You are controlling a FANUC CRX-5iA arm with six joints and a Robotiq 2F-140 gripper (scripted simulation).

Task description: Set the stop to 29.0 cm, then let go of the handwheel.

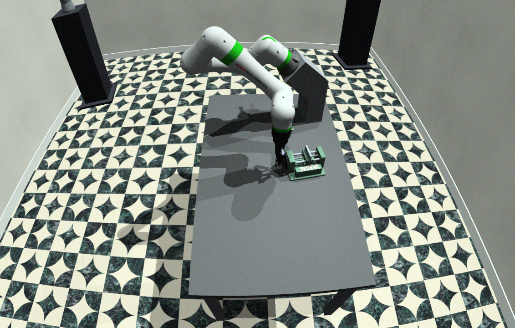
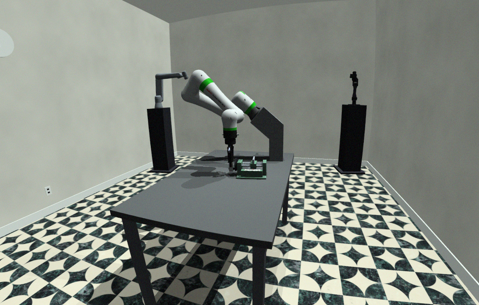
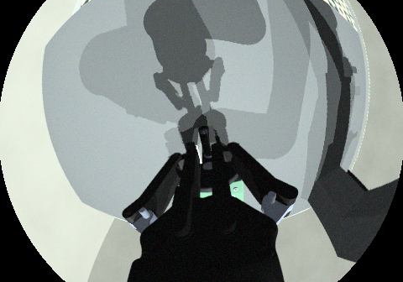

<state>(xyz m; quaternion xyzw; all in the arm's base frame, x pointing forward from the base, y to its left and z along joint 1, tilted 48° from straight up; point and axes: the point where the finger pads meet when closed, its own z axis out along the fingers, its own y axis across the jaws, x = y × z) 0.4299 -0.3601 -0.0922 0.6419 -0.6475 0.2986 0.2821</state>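
Right now my hand is 2 cm to the right of the black handwheel and 1 cm above it. Also, from my hand: green stop fixture: 16 cm to the left, 3 cm above, 2 cm ahead.
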